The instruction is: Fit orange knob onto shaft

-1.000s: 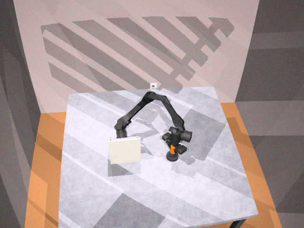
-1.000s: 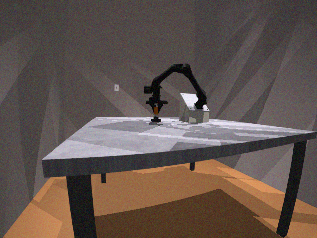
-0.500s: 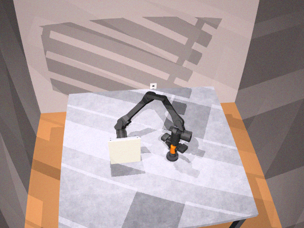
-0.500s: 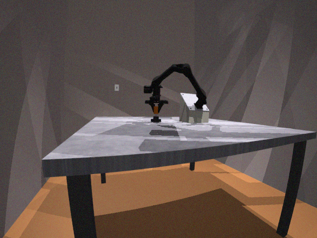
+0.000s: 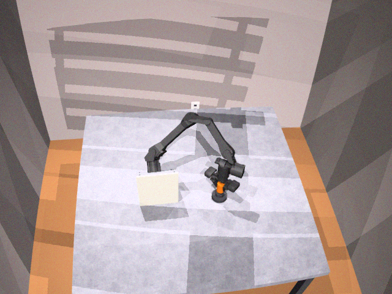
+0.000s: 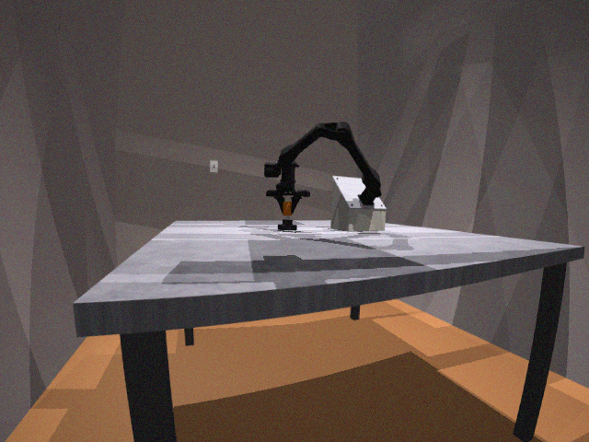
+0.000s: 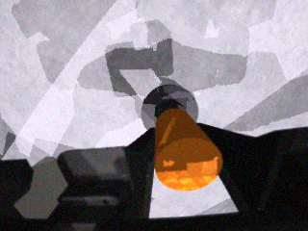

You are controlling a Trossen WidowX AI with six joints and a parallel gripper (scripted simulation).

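Right now my gripper tip is 30 mm below the orange knob. The rest, counted from my gripper tip: dark round pedestal 40 mm below.
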